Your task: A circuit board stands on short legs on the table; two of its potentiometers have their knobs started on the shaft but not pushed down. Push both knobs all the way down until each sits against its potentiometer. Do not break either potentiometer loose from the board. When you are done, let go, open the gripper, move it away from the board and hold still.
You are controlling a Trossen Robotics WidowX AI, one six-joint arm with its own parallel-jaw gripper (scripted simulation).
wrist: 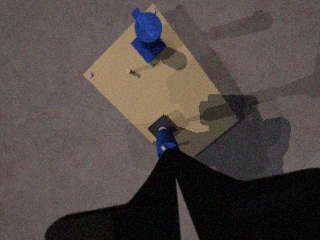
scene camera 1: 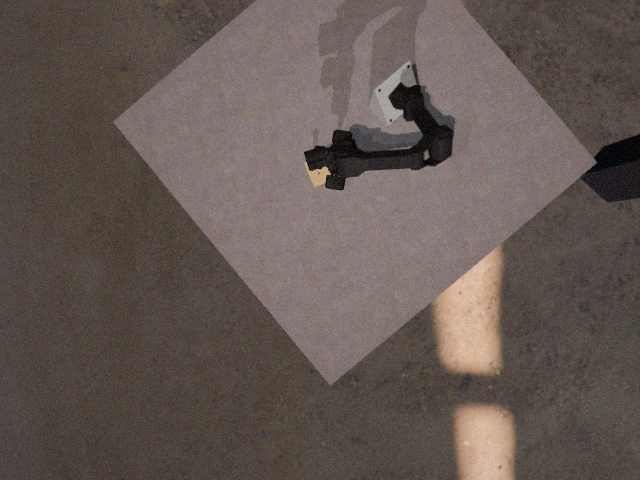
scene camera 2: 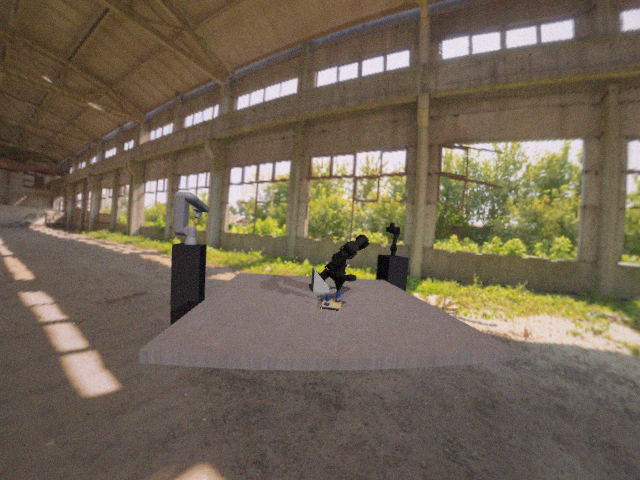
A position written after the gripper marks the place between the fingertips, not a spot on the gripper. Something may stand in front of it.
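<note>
Shut and holding nothing, the gripper (wrist: 170, 154) shares the scene with a blue knob (wrist: 148, 28).
</note>
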